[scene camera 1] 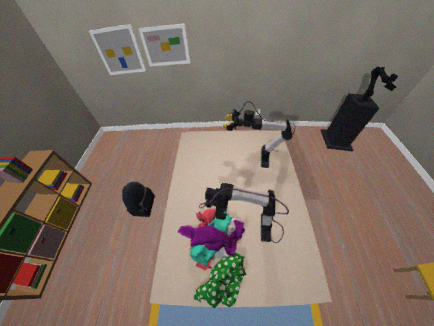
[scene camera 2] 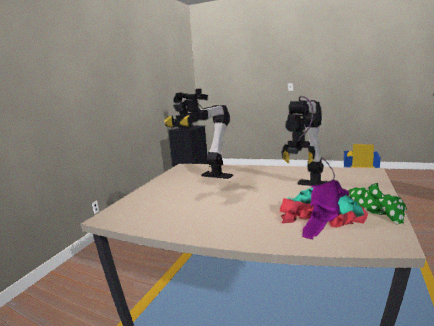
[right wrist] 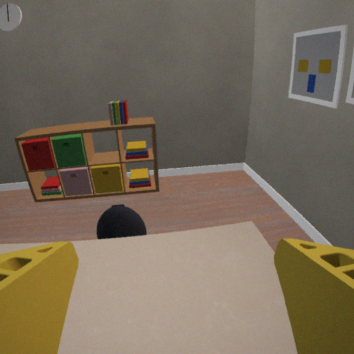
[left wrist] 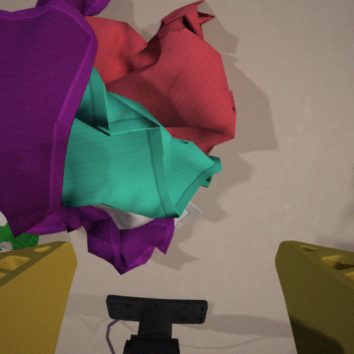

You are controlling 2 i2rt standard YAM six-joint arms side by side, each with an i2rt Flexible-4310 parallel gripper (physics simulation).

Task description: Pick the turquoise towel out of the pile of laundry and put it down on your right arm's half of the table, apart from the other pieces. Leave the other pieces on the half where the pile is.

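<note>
The turquoise towel (scene camera 1: 202, 254) (scene camera 2: 351, 206) (left wrist: 115, 165) lies crumpled in the pile, with parts showing on both sides of the purple piece (scene camera 1: 207, 239) (scene camera 2: 327, 200) (left wrist: 40, 100) that lies across it. A red piece (scene camera 1: 206, 216) (scene camera 2: 295, 211) (left wrist: 185, 85) shows beside and under it; a bit of white cloth (left wrist: 130, 217) shows below. My left gripper (scene camera 2: 298, 158) (left wrist: 175, 254) is open and empty, above the table at the pile's robot side; its fingers are hidden in scene camera 1. My right gripper (scene camera 1: 228, 122) (scene camera 2: 177, 121) (right wrist: 175, 253) is open and empty, high over the other half.
The green dotted piece (scene camera 1: 222, 280) (scene camera 2: 377, 200) (left wrist: 20, 239) lies beside the pile, near the table's (scene camera 1: 170, 290) (scene camera 2: 150, 220) end on the left arm's half. A black chair (scene camera 1: 137, 199) (right wrist: 121, 224) stands past the table edge. A shelf unit (right wrist: 156, 165) stands farther off.
</note>
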